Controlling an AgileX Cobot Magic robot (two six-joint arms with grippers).
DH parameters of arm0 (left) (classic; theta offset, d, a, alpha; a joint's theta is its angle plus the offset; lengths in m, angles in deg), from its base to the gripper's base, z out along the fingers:
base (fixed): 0 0 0 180
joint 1: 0 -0.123 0 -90
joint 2: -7.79 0 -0.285 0
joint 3: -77.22 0 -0.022 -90
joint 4: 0 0.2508 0 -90
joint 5: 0 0 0.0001 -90
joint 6: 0 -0.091 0 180
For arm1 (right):
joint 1: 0 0.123 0 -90
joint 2: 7.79 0 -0.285 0
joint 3: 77.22 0 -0.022 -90
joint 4: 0 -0.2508 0 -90
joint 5: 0 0 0.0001 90
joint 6: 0 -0.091 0 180
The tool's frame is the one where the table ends.
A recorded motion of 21 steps. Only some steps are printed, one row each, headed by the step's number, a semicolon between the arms.
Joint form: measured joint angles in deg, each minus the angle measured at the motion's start. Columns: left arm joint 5, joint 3, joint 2, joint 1, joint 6, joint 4; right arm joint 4, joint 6, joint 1, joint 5, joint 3, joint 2.
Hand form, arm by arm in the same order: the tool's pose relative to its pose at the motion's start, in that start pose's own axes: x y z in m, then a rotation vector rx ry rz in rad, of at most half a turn. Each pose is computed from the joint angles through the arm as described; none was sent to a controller.
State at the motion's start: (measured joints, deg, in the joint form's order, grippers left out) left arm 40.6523 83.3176 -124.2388 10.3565 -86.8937 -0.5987; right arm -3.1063 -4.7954 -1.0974 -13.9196 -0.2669 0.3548
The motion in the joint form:
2: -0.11 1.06 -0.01 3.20 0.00 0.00; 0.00 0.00 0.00 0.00 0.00 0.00
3: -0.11 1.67 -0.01 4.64 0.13 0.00; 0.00 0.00 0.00 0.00 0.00 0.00
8: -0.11 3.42 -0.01 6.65 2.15 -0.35; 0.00 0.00 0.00 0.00 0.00 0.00
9: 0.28 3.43 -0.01 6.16 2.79 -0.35; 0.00 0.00 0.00 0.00 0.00 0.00
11: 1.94 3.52 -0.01 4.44 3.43 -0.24; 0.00 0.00 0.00 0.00 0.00 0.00
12: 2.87 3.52 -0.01 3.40 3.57 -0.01; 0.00 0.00 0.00 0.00 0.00 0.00
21: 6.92 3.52 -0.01 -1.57 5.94 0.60; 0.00 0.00 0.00 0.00 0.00 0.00
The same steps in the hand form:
2: -0.0244 0.0029 -0.0033 -0.0190 -0.0147 0.0543; 0.0000 0.0000 0.0000 0.0000 0.0000 0.0000
3: -0.0355 0.0042 -0.0054 -0.0290 -0.0219 0.0764; 0.0000 0.0000 0.0000 0.0000 0.0000 0.0000
8: -0.0521 0.0096 -0.0115 -0.0573 -0.0392 0.0704; 0.0000 0.0000 0.0000 0.0000 0.0000 0.0000
9: -0.0483 0.0096 -0.0114 -0.0508 -0.0365 0.0511; 0.0000 0.0000 0.0000 0.0000 0.0000 0.0000
11: -0.0349 0.0095 -0.0114 -0.0246 -0.0245 0.0126; 0.0000 0.0000 0.0000 0.0000 0.0000 0.0000
12: -0.0266 0.0091 -0.0113 -0.0094 -0.0155 -0.0044; 0.0000 0.0000 0.0000 0.0000 0.0000 0.0000
21: 0.0120 0.0056 -0.0116 0.0578 0.0188 -0.1227; 0.0000 0.0000 0.0000 0.0000 0.0000 0.0000

